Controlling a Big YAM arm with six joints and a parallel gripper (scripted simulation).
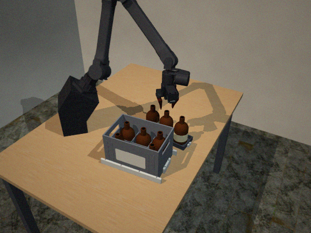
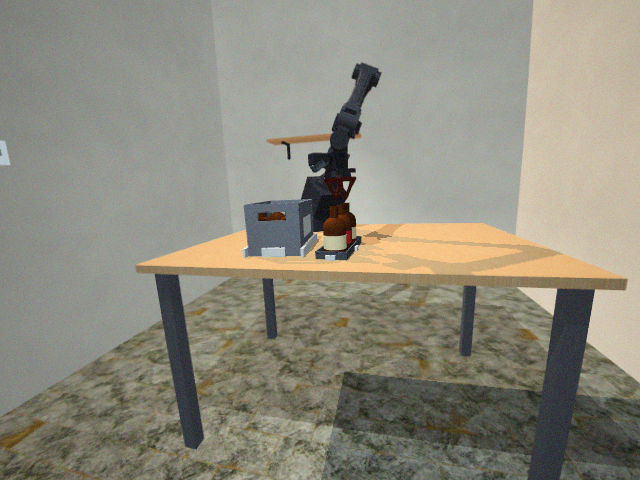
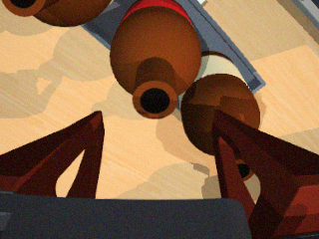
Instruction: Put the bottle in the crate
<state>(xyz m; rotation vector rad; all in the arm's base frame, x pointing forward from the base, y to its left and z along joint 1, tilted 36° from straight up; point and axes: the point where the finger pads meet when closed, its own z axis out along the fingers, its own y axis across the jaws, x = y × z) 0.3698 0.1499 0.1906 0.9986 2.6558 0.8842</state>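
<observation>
The dark tray lies 170 mm below my hand. From my hand the other things lie so: grey crate (30 mm ahead, 220 mm to the right, 100 mm below).
</observation>
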